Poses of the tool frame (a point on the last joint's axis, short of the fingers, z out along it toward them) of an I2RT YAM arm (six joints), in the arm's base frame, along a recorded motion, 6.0 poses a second.
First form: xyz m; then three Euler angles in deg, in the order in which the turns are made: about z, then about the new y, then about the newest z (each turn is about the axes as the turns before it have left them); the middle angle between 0 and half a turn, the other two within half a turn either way.
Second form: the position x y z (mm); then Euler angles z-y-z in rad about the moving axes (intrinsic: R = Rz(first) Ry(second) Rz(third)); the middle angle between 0 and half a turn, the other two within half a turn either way. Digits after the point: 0 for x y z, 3 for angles.
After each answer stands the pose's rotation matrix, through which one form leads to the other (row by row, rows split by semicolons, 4 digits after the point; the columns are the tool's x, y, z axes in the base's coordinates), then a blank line. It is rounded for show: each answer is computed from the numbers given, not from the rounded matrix.
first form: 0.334, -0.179, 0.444, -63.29, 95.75, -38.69
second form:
334, -179, 444, -1.105, 1.671, -0.675
-0.5936 0.6691 0.4472; -0.2111 0.4068 -0.8888; -0.7766 -0.6220 -0.1002

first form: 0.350, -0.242, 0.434, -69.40, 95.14, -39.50
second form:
350, -242, 434, -1.211, 1.661, -0.689
-0.6197 0.7022 0.3504; -0.1591 0.3248 -0.9323; -0.7685 -0.6335 -0.0896

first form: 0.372, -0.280, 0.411, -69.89, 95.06, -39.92
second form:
372, -280, 411, -1.220, 1.659, -0.697
-0.6259 0.7007 0.3425; -0.1571 0.3168 -0.9354; -0.7640 -0.6392 -0.0882

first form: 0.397, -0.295, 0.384, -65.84, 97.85, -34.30
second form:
397, -295, 384, -1.149, 1.708, -0.599
-0.5603 0.7222 0.4055; -0.1277 0.4083 -0.9039; -0.8184 -0.5582 -0.1366

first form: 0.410, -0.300, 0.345, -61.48, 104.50, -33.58
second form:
410, -300, 345, -1.073, 1.824, -0.586
-0.5856 0.6659 0.4623; -0.0808 0.5195 -0.8507; -0.8066 -0.5355 -0.2504

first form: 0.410, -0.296, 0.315, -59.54, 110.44, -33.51
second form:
410, -296, 315, -1.039, 1.928, -0.585
-0.6235 0.6210 0.4750; -0.0289 0.5889 -0.8077; -0.7813 -0.5173 -0.3492

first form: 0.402, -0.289, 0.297, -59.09, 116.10, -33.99
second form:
402, -289, 297, -1.031, 2.026, -0.593
-0.6670 0.5850 0.4613; 0.0258 0.6369 -0.7705; -0.7446 -0.5020 -0.4399

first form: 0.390, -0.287, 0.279, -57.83, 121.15, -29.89
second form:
390, -287, 279, -1.009, 2.114, -0.522
-0.6606 0.5966 0.4557; 0.1143 0.6798 -0.7244; -0.7420 -0.4265 -0.5173

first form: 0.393, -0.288, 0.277, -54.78, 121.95, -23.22
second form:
393, -288, 277, -0.956, 2.128, -0.405
-0.6026 0.6304 0.4894; 0.1699 0.7004 -0.6932; -0.7798 -0.3345 -0.5292

